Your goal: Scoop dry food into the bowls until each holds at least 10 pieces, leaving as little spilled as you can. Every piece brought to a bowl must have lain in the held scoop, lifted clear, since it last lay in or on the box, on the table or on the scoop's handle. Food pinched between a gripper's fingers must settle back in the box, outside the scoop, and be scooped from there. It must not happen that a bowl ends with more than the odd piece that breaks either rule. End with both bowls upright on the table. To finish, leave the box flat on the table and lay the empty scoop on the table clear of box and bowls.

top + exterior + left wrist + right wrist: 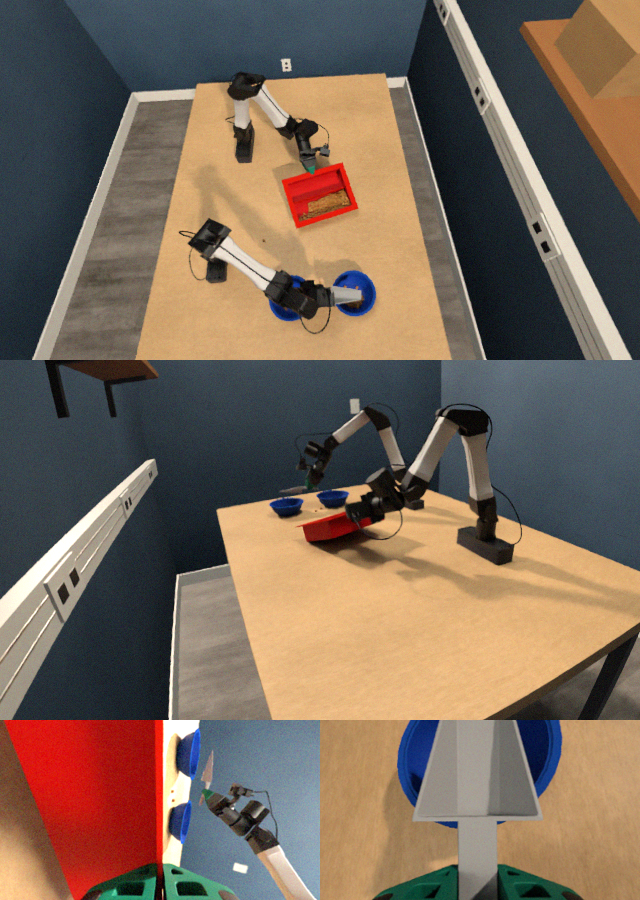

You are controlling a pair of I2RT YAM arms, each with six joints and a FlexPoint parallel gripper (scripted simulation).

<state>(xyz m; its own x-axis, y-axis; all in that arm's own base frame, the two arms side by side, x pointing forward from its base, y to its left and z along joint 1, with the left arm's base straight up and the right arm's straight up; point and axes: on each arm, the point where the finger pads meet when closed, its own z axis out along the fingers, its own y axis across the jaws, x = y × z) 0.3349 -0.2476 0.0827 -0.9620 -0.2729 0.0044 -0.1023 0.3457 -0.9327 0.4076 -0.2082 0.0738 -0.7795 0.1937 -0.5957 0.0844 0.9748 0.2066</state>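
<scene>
Now: right hand 50 mm short of the grey scoop. Round my right hand: red box: 40 mm behind, 410 mm to the left, 30 mm below.
</scene>
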